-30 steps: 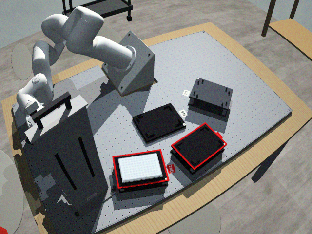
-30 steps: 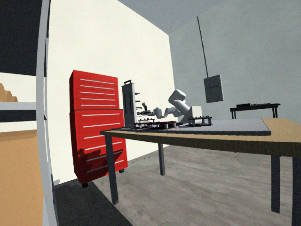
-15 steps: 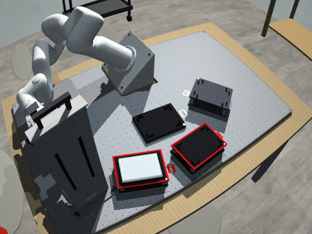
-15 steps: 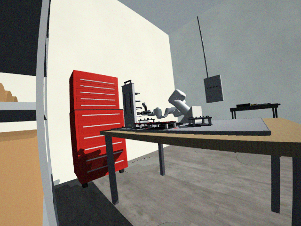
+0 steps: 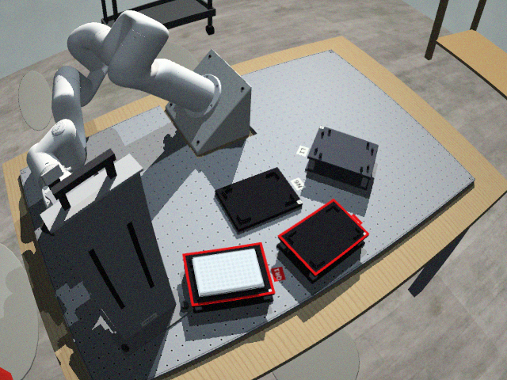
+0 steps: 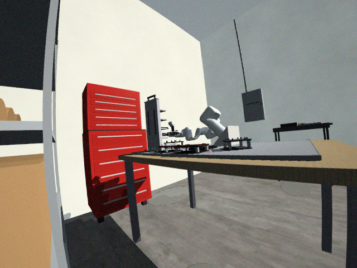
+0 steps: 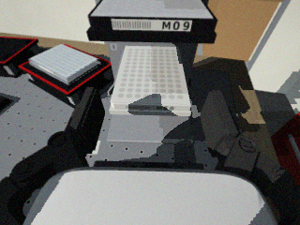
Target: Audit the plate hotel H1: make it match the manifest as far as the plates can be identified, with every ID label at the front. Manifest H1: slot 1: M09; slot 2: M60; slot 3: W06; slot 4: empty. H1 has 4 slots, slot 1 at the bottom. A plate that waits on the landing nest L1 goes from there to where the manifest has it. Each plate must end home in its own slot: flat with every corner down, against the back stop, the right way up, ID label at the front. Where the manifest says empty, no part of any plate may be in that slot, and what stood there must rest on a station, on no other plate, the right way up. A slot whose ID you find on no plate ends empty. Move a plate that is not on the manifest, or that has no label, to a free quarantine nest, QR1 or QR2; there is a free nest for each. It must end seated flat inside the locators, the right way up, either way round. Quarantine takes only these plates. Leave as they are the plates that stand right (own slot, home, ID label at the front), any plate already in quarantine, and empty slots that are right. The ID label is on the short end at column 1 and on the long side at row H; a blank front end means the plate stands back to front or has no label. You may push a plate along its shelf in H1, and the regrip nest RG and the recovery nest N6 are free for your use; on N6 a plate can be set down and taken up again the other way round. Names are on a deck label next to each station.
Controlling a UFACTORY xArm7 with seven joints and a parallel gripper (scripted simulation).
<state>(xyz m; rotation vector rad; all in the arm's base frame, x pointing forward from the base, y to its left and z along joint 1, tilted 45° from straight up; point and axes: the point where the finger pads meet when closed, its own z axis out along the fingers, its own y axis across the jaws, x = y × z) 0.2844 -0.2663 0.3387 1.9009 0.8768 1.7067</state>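
My hand is 9 cm short of the dark-framed plate, 5 cm below it and 2 cm to the right of it. Round my hand: handle: 31 cm above, 17 cm ahead, 3 cm to the left; plate hotel H1: 17 cm ahead, 7 cm above, 3 cm to the left; white well plate: 22 cm to the left, 18 cm ahead, 9 cm below.
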